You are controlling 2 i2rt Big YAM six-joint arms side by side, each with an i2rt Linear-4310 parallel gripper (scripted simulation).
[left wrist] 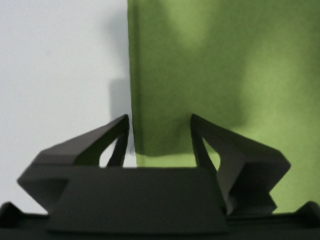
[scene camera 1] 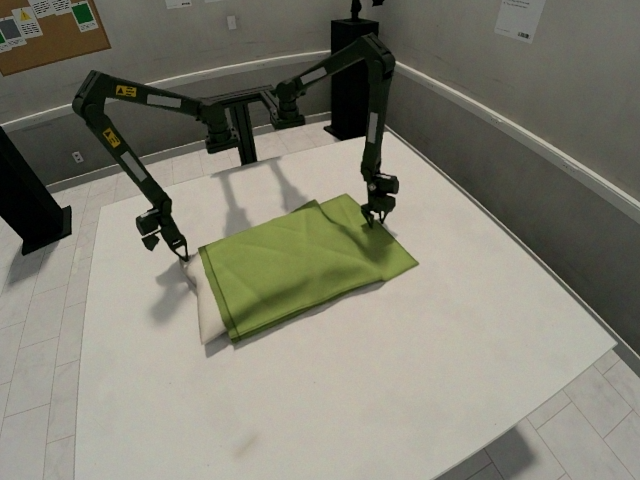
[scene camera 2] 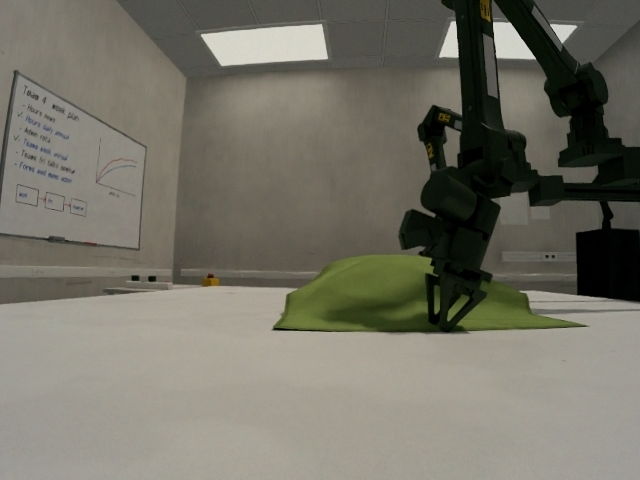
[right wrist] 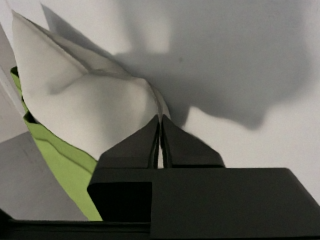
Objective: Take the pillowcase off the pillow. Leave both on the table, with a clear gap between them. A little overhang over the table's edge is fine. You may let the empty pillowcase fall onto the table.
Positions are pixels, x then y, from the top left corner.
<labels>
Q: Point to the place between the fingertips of my left gripper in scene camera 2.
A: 437, 326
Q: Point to a pillow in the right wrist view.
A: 89, 101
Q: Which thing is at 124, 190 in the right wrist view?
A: My right gripper.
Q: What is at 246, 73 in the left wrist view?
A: A green pillowcase.
</labels>
